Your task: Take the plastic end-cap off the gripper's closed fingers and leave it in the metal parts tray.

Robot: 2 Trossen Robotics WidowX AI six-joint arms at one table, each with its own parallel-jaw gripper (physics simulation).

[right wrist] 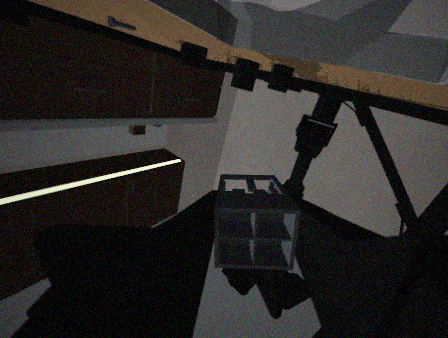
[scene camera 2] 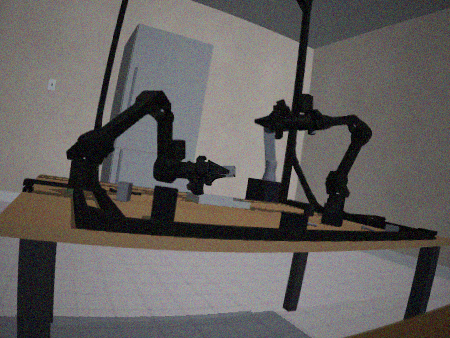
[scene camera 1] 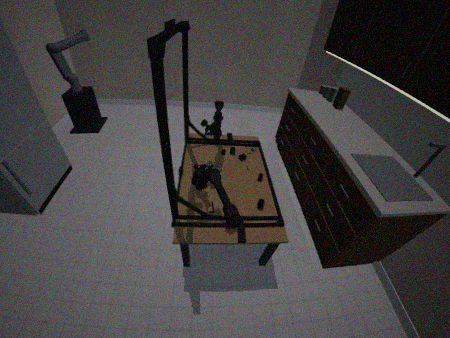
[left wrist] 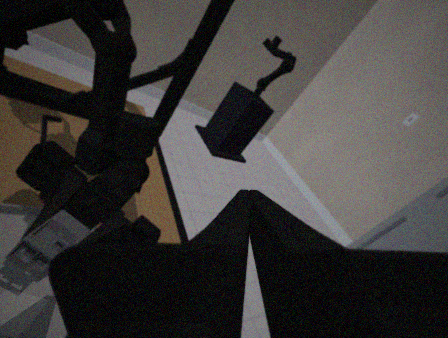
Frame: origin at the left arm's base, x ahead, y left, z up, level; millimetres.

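Seen in the pictures: left gripper, fingertip midpoint: (right wrist: 276, 316) (scene camera 2: 254, 121) (scene camera 1: 204, 135) (left wrist: 248, 198); right gripper, fingertip midpoint: (right wrist: 249, 198) (scene camera 2: 229, 173) (scene camera 1: 210, 164) (left wrist: 43, 250); left arm's base, origin of the base link: (right wrist: 331, 96); right arm's base, origin of the base link: (scene camera 2: 80, 186) (scene camera 1: 231, 223).
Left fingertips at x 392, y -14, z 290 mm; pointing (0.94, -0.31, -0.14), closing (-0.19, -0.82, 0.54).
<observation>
Offsets run from my left fingertips to a thing's top centre.
The plastic end-cap {88 mm ahead, 76 mm left, 176 mm down} (scene camera 2: 230, 171) (left wrist: 62, 229) (right wrist: 255, 240) is a small grey box with an open lattice of cells. My right gripper (scene camera 2: 225, 172) is shut on it and holds it at the fingertips, above the table. My left gripper (scene camera 2: 257, 121) (left wrist: 248, 198) is shut and empty, with its fingertips together. It hangs higher, to the right of the cap in scene camera 2, and is apart from it. The metal parts tray {111 mm ahead, 91 mm left, 289 mm down} (scene camera 2: 225, 202) (right wrist: 210, 20) is pale grey and shallow. It lies on the table below the right gripper. In scene camera 1 the right arm largely hides it.
Black blocks {306 mm ahead, 520 mm left, 247 mm down} (scene camera 1: 260, 204) (scene camera 2: 164, 205) stand near the table's edge. A grey block {401 mm ahead, 336 mm left, 264 mm down} (scene camera 2: 124, 191) stands by the right arm's base. A black L-shaped piece {411 mm ahead, 177 mm left, 302 mm down} (scene camera 1: 211, 207) (left wrist: 47, 122) lies near the right arm. A tall black frame post (scene camera 1: 162, 115) (scene camera 2: 302, 55) rises beside the table.
</observation>
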